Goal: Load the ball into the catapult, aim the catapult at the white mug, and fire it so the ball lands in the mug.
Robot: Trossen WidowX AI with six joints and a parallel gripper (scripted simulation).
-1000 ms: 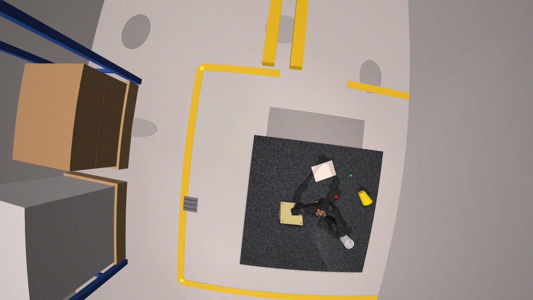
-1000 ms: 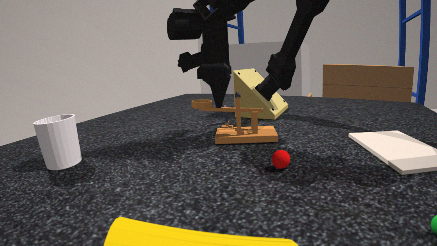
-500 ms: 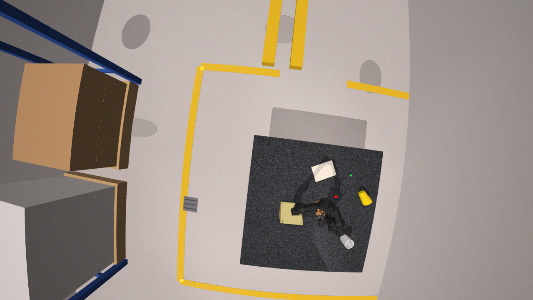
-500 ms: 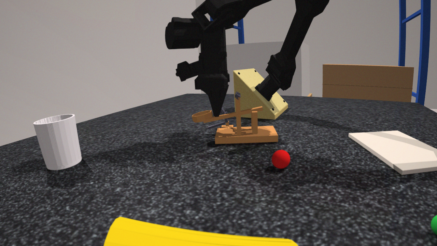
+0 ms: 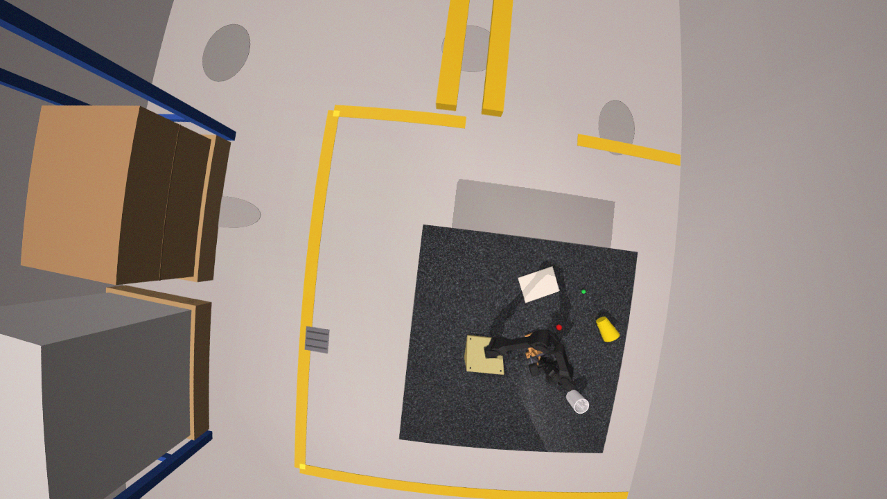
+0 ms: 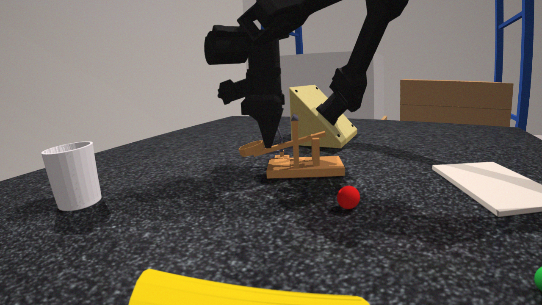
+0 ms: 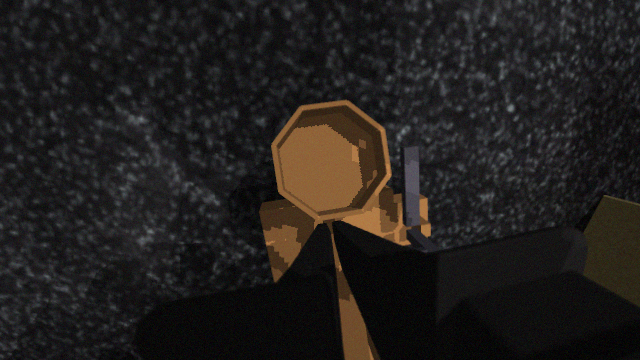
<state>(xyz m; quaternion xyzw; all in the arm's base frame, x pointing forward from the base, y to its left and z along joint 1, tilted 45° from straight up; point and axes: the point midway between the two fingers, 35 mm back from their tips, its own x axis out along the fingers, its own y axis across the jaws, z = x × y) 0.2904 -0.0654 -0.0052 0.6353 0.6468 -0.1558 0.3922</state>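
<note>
My gripper tip is now 2 cm to the right of the catapult and 2 cm past it. Also, from my gripper tip: white flat slab 41 cm to the left, 5 cm below, 1 cm behind; then white mug 27 cm to the right, 24 cm ahead, 2 cm below; then red ball 17 cm to the left, 12 cm ahead, 4 cm below.
</note>
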